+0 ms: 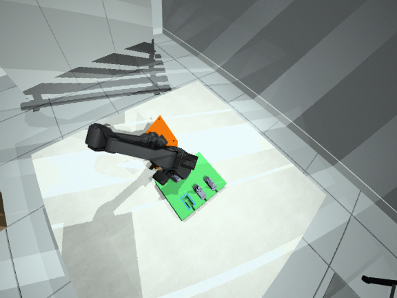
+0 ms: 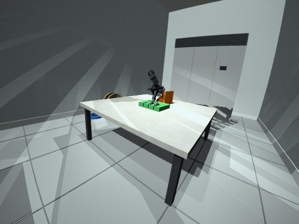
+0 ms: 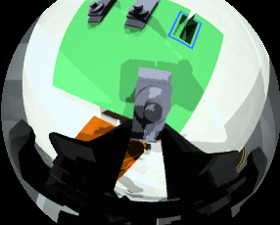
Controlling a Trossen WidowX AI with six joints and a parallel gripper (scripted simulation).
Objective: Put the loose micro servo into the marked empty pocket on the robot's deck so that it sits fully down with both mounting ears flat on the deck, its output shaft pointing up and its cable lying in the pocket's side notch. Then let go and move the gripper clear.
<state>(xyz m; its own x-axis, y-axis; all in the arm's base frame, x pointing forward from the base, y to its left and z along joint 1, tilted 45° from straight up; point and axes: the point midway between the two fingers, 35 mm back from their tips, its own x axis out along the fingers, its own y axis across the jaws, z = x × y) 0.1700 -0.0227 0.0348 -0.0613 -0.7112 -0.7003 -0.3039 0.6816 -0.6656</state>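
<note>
My gripper tip is now 90 mm above the green robot deck, 70 mm to the right of it and 40 mm short of it.
</note>
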